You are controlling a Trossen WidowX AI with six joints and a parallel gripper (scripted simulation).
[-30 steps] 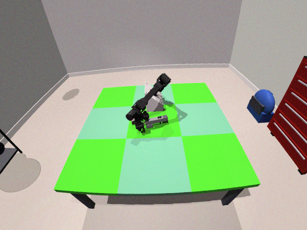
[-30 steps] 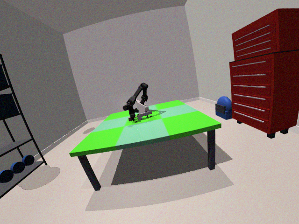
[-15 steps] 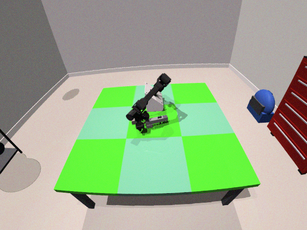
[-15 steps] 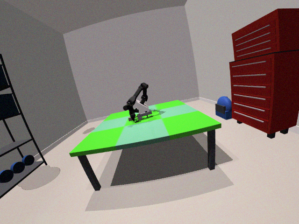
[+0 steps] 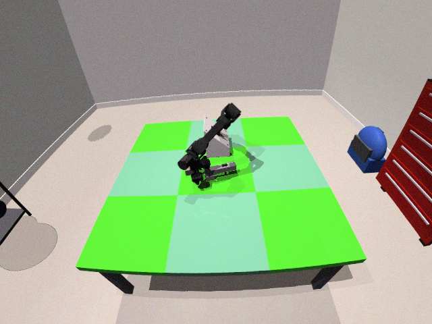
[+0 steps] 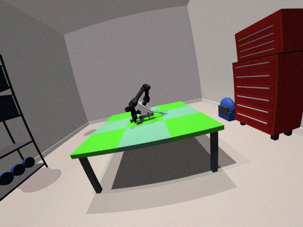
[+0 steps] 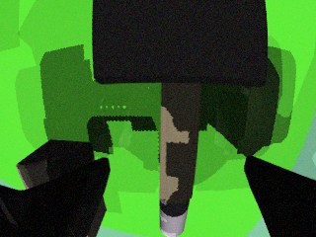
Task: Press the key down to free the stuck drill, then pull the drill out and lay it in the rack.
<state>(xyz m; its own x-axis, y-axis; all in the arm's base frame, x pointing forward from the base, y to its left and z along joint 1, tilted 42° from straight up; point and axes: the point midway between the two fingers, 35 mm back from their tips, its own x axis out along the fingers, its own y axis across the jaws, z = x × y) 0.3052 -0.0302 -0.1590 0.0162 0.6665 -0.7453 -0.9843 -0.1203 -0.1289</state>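
Now: the drill 1 cm behind my gripper tip, 4 cm to the left of it and 4 cm above it. Also, from my gripper tip: dark key 3 cm behind, 17 cm to the left, 4 cm above; grey fixture block 3 cm behind, 14 cm to the left, 3 cm above; rack 7 cm behind, 4 cm to the right, 1 cm above.
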